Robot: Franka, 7 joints.
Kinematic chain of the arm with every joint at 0, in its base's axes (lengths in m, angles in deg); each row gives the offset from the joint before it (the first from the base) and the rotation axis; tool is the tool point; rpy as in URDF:
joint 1: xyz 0 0 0.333 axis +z
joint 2: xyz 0 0 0 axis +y
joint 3: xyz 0 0 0.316 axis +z
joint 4: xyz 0.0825 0 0 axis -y
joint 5: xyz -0.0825 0 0.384 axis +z
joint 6: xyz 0 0 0 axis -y
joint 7: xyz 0.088 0 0 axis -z
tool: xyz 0 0 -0.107 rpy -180 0 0
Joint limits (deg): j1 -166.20..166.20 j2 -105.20..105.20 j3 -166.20..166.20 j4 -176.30..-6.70 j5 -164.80..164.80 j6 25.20..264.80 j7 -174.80..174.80
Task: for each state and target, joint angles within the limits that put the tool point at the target. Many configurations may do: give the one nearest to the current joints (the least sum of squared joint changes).
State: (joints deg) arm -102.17 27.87 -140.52 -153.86 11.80 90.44 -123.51
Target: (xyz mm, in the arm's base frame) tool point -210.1 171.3 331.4
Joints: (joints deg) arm -87.25 35.34 -133.23 -154.32 14.93 79.92 -123.51
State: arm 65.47 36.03 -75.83 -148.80 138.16 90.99 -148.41
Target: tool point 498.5 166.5 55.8
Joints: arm 66.67 60.83 -50.19 -125.19 139.33 93.43 -148.41
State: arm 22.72 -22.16 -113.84 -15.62 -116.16 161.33 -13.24
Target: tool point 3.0 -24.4 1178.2
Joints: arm 21.27 2.82 -130.10 -6.70 -120.46 130.38 -13.24
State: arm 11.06 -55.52 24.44 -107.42 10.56 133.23 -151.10
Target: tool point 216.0 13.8 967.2
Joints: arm 2.42 -46.44 0.29 -101.94 10.24 136.90 -151.10
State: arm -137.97 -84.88 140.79 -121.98 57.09 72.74 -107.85
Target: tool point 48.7 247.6 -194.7
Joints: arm -100.14 -90.05 166.20 -103.43 70.13 71.59 -107.85
